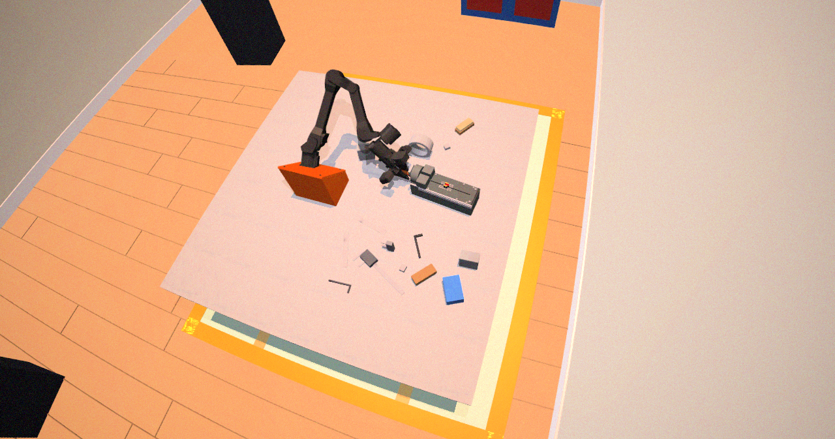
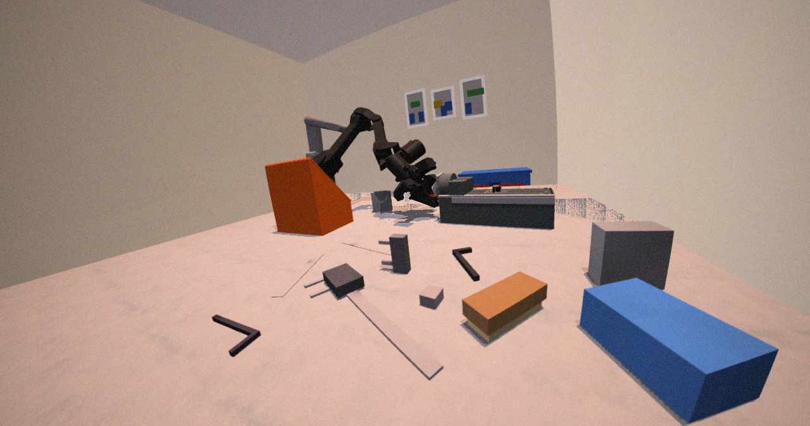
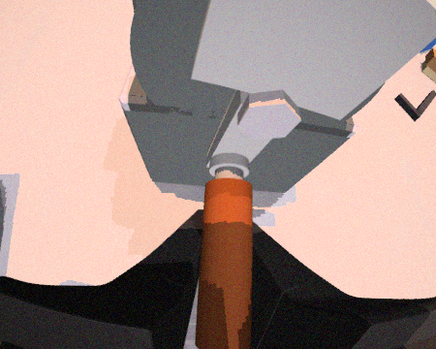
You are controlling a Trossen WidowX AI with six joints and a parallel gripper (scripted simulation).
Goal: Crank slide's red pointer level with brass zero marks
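My gripper tip is 3 cm below the crank handle, 2 cm past it and 1 cm to the right of it. From my gripper tip the other things lie so: red pointer (16 cm ahead, 5 cm to the right, 5 cm above); blue block (44 cm to the right, 24 cm ahead, 1 cm below).
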